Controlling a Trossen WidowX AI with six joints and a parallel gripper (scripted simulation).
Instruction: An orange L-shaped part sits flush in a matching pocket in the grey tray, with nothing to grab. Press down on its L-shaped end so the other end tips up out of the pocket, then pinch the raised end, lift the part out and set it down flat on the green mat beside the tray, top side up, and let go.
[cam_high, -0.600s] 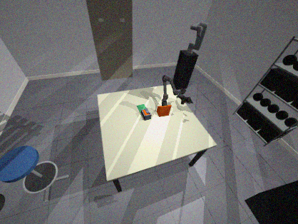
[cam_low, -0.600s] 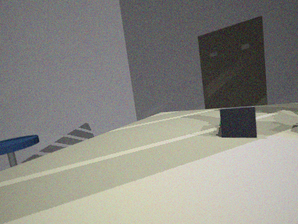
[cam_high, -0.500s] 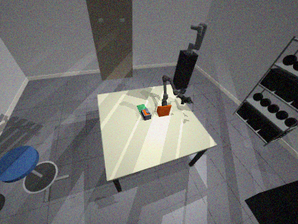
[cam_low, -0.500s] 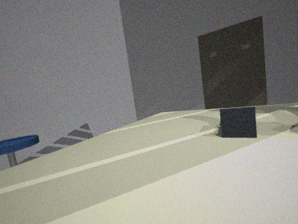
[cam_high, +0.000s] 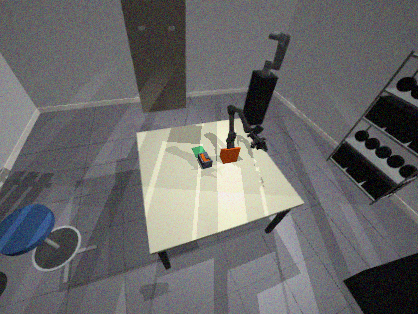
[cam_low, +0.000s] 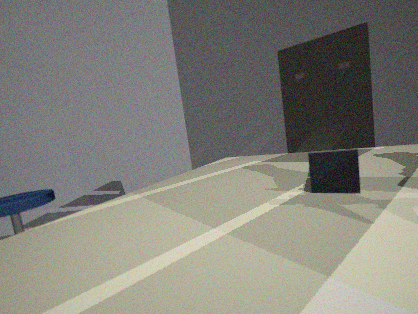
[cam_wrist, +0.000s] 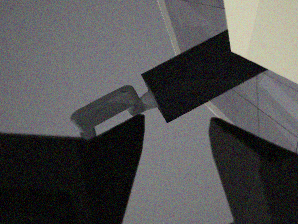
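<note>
My gripper tip is 460 mm short of the orange L-shaped part, 230 mm to the left of it and 250 mm above it. Also, from my gripper tip: green mat: 480 mm ahead, 400 mm to the right, 310 mm below.
</note>
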